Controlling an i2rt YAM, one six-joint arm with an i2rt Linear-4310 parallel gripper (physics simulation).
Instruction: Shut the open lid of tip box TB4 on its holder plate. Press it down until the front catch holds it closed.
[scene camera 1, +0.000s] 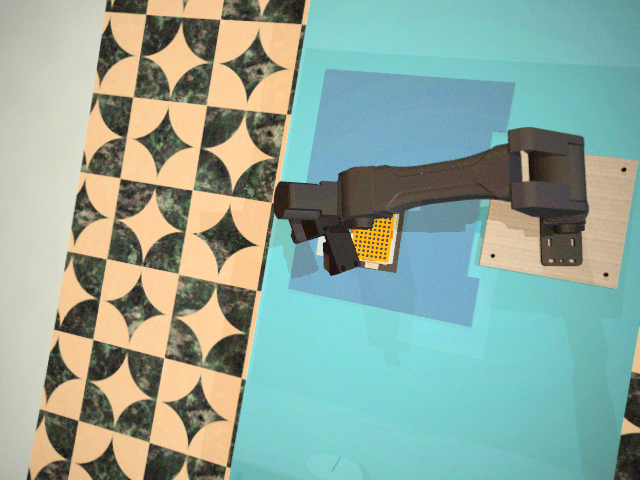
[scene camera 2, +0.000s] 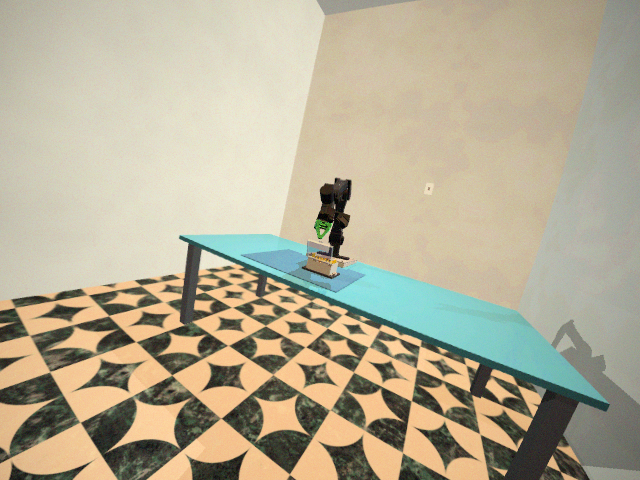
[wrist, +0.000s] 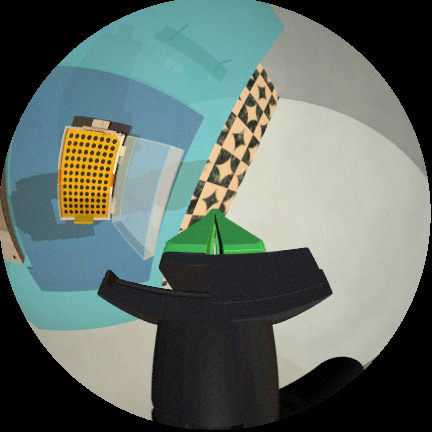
Note:
The gripper is shut, holding nothing. Also in view: an orange perforated tip rack. Further things: a clear lid.

